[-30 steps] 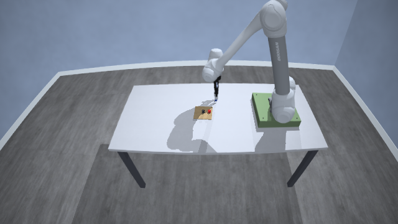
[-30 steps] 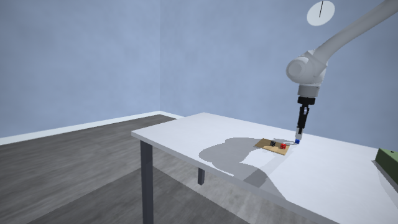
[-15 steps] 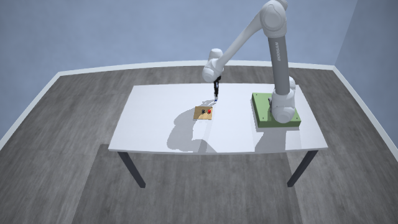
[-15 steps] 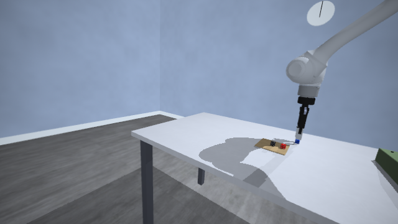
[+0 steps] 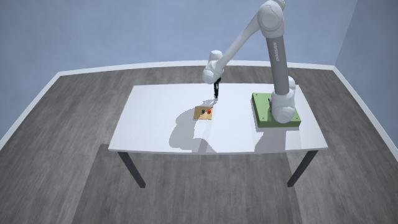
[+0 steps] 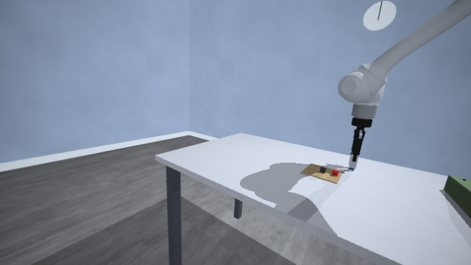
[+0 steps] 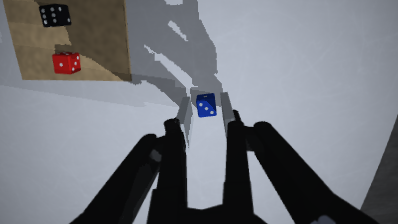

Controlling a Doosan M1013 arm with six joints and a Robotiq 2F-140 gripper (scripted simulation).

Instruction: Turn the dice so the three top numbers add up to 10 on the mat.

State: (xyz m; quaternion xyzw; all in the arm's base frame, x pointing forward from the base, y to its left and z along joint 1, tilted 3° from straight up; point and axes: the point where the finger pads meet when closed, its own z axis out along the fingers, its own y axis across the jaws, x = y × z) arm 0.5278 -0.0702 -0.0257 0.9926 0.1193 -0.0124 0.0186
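Now: hand 4 cm above the blue die. Also, from my hand: black die (8 cm ahead, 16 cm to the left, 3 cm below); then tan mat (8 cm ahead, 16 cm to the left, 4 cm below); then red die (3 cm ahead, 15 cm to the left, 3 cm below).
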